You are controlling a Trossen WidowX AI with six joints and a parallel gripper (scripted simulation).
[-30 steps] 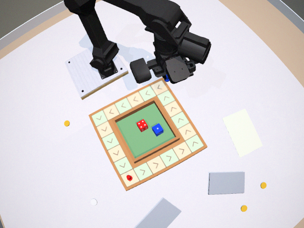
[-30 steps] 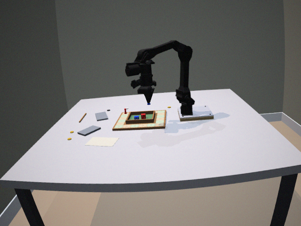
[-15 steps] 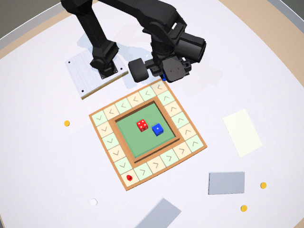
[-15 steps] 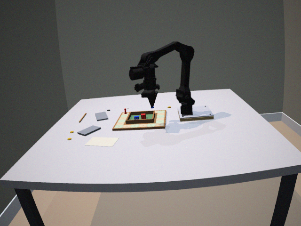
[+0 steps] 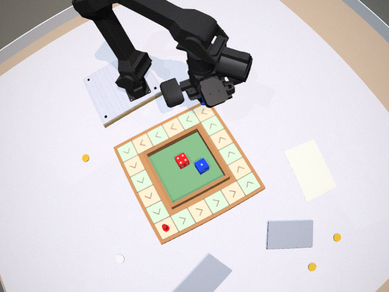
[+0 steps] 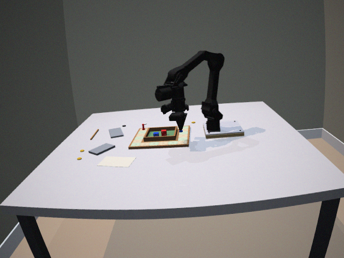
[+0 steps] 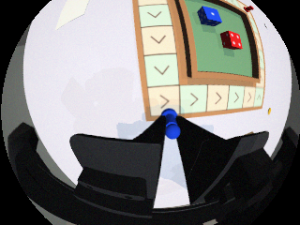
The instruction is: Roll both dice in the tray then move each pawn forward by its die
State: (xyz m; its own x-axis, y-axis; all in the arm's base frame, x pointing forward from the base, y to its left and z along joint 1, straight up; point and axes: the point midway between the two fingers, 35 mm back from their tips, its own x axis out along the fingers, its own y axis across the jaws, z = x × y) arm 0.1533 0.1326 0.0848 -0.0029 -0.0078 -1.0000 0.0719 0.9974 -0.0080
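Now: the blue pawn 10 mm above my gripper tip. Round my gripper tip: cream card 270 mm ahead, 180 mm to the left, 70 mm below; green tray 120 mm ahead, 110 mm to the right, 70 mm below; red pawn 230 mm ahead, 220 mm to the right, 50 mm below.
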